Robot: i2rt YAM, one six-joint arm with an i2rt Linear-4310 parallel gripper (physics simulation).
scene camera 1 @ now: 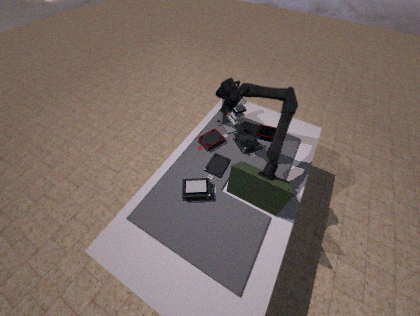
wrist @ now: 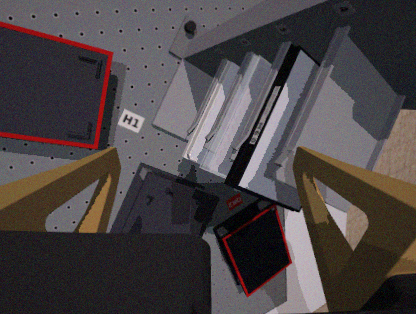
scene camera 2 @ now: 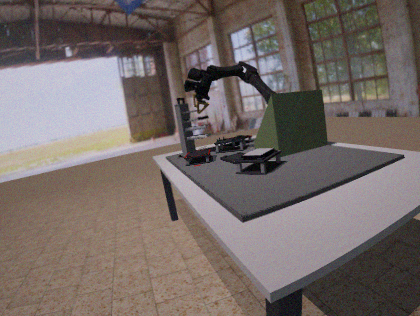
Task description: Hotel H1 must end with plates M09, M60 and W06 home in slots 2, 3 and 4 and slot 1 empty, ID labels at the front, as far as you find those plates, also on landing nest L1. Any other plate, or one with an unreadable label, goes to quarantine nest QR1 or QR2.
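Where they show: gripper, fingertip midpoint: (scene camera 1: 228, 108) (wrist: 206, 156) (scene camera 2: 197, 110); arm's base at its link origin: (scene camera 1: 267, 175) (scene camera 2: 290, 116).
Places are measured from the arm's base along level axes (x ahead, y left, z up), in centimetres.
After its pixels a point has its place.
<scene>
Hotel H1 is a grey post with stacked shelves (scene camera 2: 185, 131) {z -0.9, x 50.0, y -34.4 cm} (wrist: 382, 117) {z 9.9, x 43.9, y -40.6 cm} at the mat's far end. A black-edged plate (scene camera 2: 201, 118) {z 5.1, x 40.3, y -29.4 cm} (wrist: 292, 107) {z 6.1, x 44.8, y -34.4 cm} lies in its slot 3, label on the front edge; it appears to read M60. The top shelf above it holds no plate. Pale, glossy surfaces fill the lower slots; whether these are plates I cannot tell. My gripper (scene camera 2: 201, 109) {z 10.1, x 42.9, y -24.7 cm} (wrist: 206, 156) {z 10.1, x 42.9, y -24.7 cm} is open and empty, its fingers spread wide above the hotel's front. The red-rimmed nest QR2 (scene camera 1: 266, 131) {z -11.6, x 18.3, y -43.8 cm} (wrist: 257, 252) {z -11.6, x 16.3, y -44.4 cm} and another red-rimmed nest (scene camera 1: 212, 139) {z -11.6, x 46.2, y -12.2 cm} (scene camera 2: 199, 155) {z -11.6, x 48.5, y -5.8 cm} (wrist: 47, 90) {z -11.6, x 47.4, y -14.8 cm} hold no visible plate.
A dark nest-like stand (scene camera 1: 247, 142) {z -9.6, x 23.8, y -23.4 cm} (scene camera 2: 232, 143) {z -13.7, x 21.8, y -37.9 cm} (wrist: 155, 205) {z -9.6, x 31.5, y -25.5 cm} is near the hotel. A flat black pad (scene camera 1: 218, 165) {z -14.4, x 30.6, y 2.2 cm} and a black stand with a pale square top (scene camera 1: 196, 186) {z -9.2, x 30.6, y 25.4 cm} (scene camera 2: 258, 152) {z -9.2, x 31.6, y 26.8 cm} are nearer the camera. The green block (scene camera 1: 260, 189) {z 3.0, x -1.0, y 11.6 cm} (scene camera 2: 300, 122) {z -2.3, x 2.0, y 12.0 cm} is by the arm's base.
</scene>
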